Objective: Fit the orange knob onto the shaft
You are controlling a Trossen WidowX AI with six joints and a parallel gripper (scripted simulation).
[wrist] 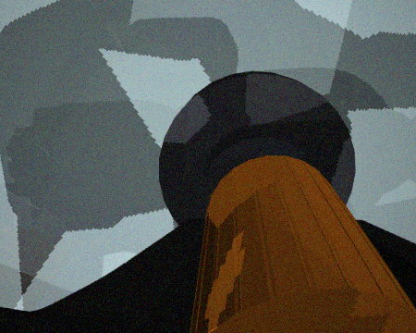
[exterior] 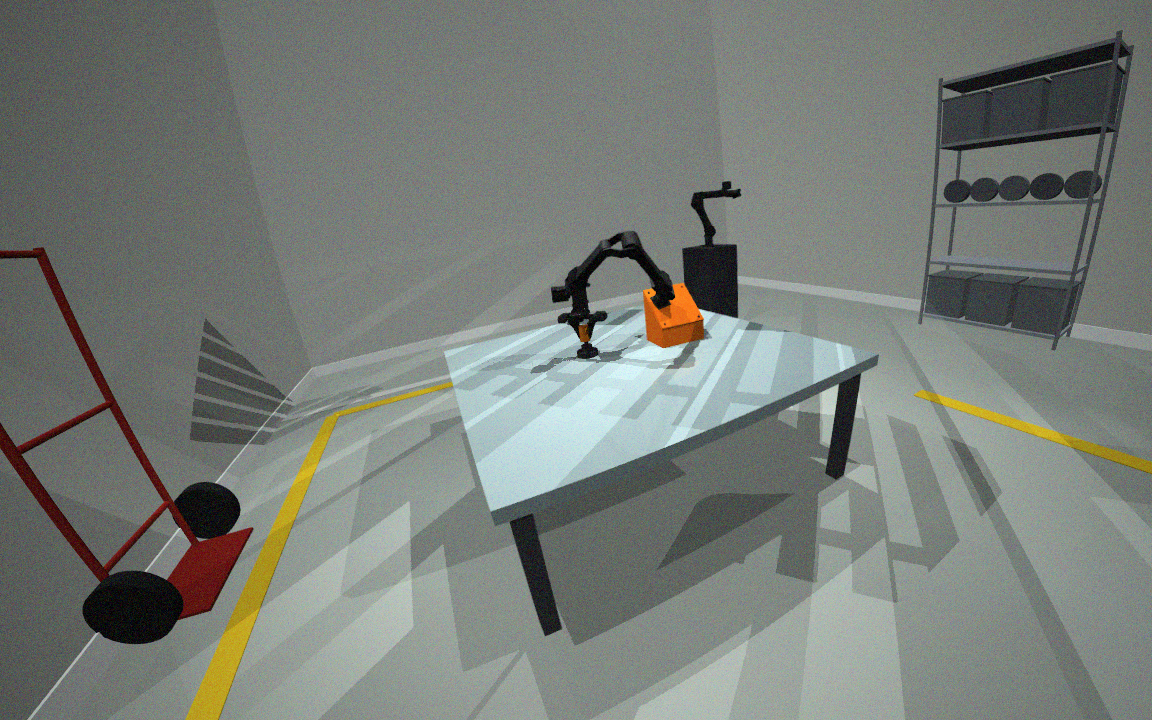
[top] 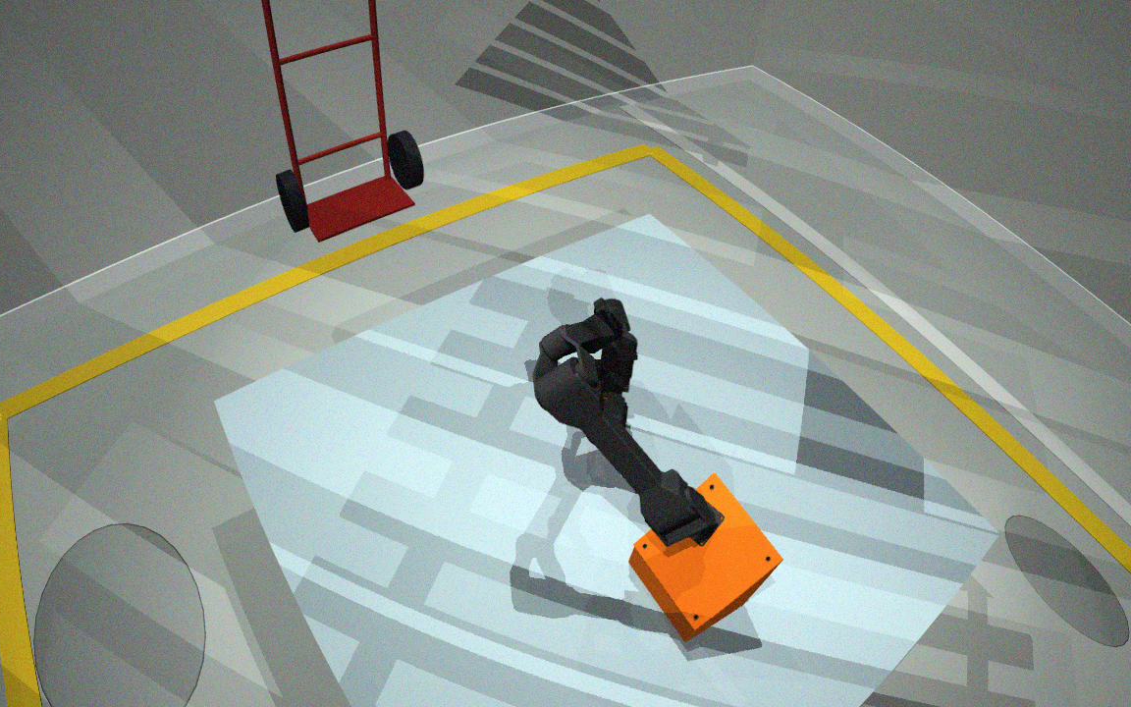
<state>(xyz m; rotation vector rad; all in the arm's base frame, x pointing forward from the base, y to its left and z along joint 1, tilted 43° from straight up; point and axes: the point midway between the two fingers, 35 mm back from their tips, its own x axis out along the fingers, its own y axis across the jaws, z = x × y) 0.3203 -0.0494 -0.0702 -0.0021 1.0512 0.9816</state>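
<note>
Now: gripper tip 2 cm below the orange knob. Also, from my gripper tip: round dark pedestal (4 cm below).
</note>
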